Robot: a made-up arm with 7 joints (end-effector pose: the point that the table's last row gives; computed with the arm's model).
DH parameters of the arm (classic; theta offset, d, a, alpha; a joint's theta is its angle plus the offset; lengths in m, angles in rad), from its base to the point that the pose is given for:
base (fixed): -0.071 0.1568 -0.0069 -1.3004
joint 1: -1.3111 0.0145 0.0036 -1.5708
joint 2: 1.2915 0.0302 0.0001 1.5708
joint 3: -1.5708 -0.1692 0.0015 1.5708
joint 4: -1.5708 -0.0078 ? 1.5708
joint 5: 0 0.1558 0.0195 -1.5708
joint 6: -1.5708 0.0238 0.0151 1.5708
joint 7: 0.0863 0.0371 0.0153 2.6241
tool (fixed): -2.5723 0.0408 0 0
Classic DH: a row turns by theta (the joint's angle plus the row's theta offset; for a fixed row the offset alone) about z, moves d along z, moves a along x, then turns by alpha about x.
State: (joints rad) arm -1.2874 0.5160 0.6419 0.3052 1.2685 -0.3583 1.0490
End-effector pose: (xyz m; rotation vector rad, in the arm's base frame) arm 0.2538 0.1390 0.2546 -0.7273 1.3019 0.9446
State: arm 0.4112 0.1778 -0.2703 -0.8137 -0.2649 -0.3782 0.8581
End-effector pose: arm 0.1100 0.0151 0.0088 -0.1722 2.2169 -0.9757
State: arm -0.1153 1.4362 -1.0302 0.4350 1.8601 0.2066 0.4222
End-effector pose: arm 0.1066 0.2407 -0.0281 -1.5769 0.0080 -2.2631
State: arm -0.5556 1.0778 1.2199 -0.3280 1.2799 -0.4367 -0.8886
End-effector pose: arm 0.0818 0.2012 0.2544 0.5815 -1.8882 -1.8458
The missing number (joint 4, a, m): 0.023
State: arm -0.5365 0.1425 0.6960 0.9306 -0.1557 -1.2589 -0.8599
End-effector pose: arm 0.1697 0.0689 -0.1072 0.9706 2.3573 -0.1022
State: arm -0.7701 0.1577 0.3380 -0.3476 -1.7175 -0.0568 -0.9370
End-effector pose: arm 0.2244 0.0169 0.1445 1.5756 0.3024 -0.9677
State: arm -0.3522 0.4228 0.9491 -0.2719 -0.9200 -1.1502 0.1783
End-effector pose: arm 0.1382 0.1869 0.0992 -0.0550 0.8979 -0.0032
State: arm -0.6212 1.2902 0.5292 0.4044 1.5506 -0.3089 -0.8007
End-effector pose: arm 0.1768 0.2552 0.2203 0.1249 -1.3719 -1.4416
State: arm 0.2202 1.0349 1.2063 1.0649 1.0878 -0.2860 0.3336
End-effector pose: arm -0.0253 0.3488 0.0459 0.7063 -1.8859 -1.1874
